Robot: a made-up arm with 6 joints. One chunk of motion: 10 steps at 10 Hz.
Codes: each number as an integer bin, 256 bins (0 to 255) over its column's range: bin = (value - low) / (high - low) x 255, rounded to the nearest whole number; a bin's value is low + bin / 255 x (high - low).
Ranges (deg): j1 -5.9..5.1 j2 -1.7..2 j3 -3..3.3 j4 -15..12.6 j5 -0.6..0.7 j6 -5.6..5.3
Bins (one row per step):
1: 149 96 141 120 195 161
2: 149 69 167 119 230 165
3: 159 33 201 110 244 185
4: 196 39 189 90 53 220
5: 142 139 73 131 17 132
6: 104 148 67 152 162 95
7: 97 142 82 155 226 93
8: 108 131 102 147 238 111
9: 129 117 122 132 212 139
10: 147 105 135 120 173 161
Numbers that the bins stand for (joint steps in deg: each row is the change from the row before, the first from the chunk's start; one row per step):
1: 0.527 -0.307 0.484 -2.012 0.394 1.282
2: 0.527 -0.699 1.126 -2.120 0.573 1.453
3: 0.959 -1.221 1.966 -3.094 0.644 2.308
4: 2.555 -1.134 1.669 -5.259 -0.330 3.804
5: 0.225 0.317 -1.196 -0.821 -0.513 0.042
6: -1.414 0.447 -1.345 1.452 0.226 -1.539
7: -1.716 0.360 -0.974 1.776 0.552 -1.625
8: -1.241 0.201 -0.480 0.911 0.613 -0.855
9: -0.335 -0.002 0.014 -0.713 0.481 0.342
10: 0.441 -0.176 0.335 -2.012 0.282 1.282

